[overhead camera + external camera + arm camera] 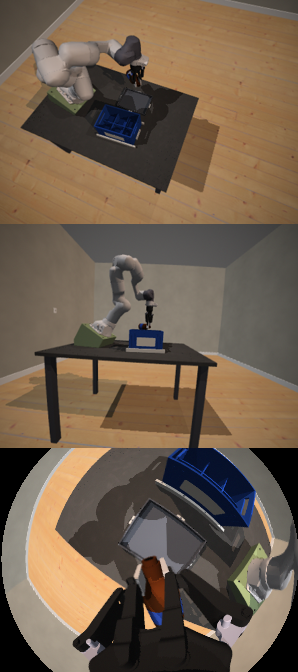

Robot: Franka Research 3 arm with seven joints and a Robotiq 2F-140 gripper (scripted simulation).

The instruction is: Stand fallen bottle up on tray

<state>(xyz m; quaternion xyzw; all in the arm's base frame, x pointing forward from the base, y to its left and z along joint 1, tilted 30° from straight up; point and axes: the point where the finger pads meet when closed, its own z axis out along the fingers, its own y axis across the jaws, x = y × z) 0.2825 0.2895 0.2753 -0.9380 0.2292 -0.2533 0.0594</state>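
The brown bottle lies 50 mm behind my hand, 20 mm to the left of it and 20 mm below it. Also, from my hand: blue crate 320 mm to the right, 130 mm below, 40 mm ahead; then dark tray 200 mm below, 50 mm to the right, 10 mm behind.
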